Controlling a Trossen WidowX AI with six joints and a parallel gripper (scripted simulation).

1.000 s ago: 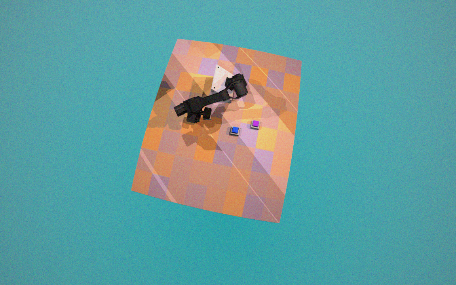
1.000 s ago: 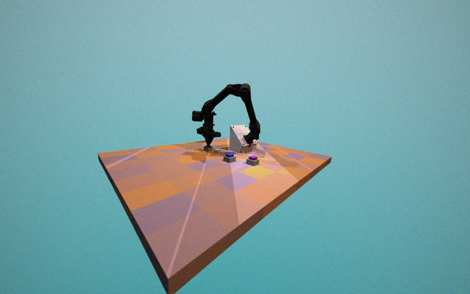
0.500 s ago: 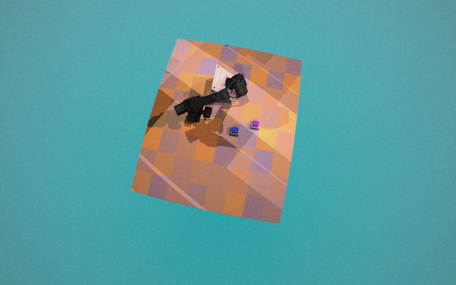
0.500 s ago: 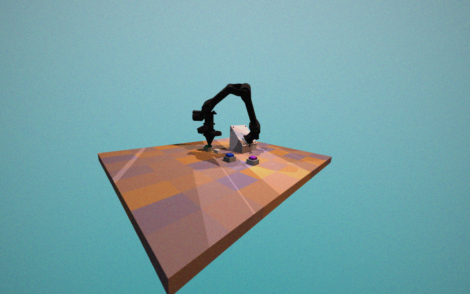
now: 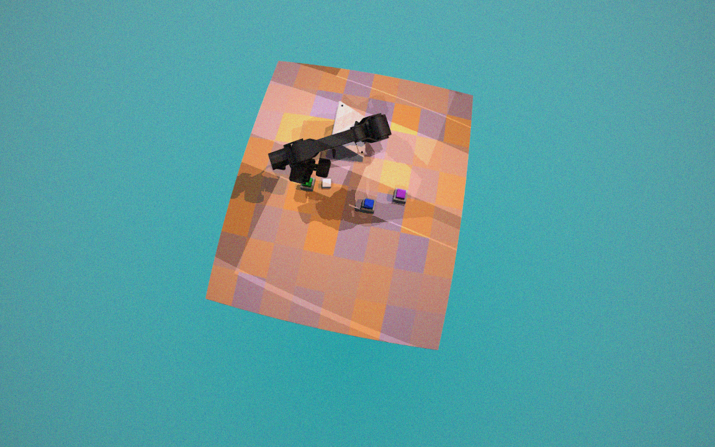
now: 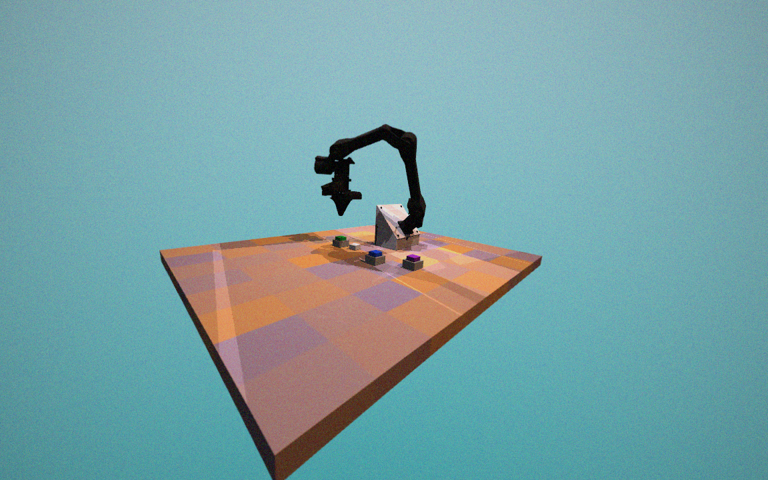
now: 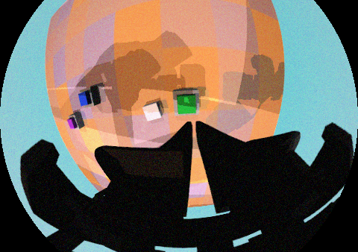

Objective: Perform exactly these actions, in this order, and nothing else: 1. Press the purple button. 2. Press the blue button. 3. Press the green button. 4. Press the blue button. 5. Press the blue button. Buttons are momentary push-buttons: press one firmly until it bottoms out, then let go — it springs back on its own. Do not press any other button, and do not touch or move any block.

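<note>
The blue button is 40 mm ahead of my gripper tip, 240 mm to the left of it and 90 mm below it. Round my gripper tip: green button 90 mm below; small white block 20 mm behind, 70 mm to the left, 110 mm below; purple button 20 mm behind, 350 mm to the left, 90 mm below.
</note>
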